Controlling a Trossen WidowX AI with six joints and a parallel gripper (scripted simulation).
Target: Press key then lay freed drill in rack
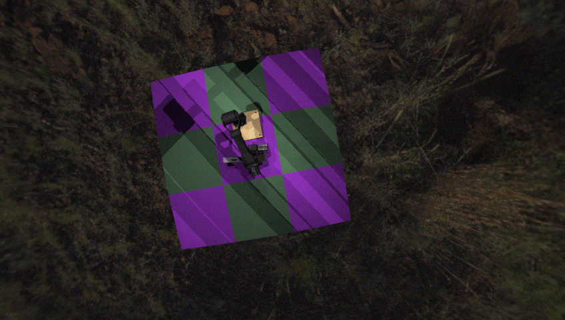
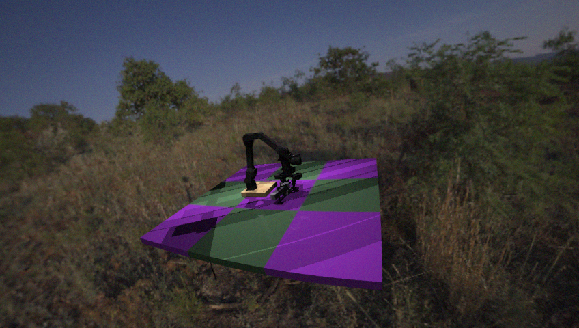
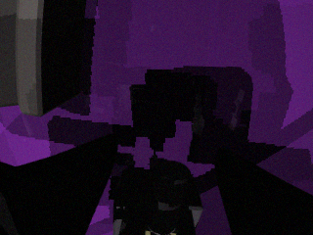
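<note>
My gripper tip is 1 cm past the drill, 5 cm to the left of it and 3 cm below it. The rest, counted from my gripper tip: grey block: 6 cm behind, 7 cm to the left.
</note>
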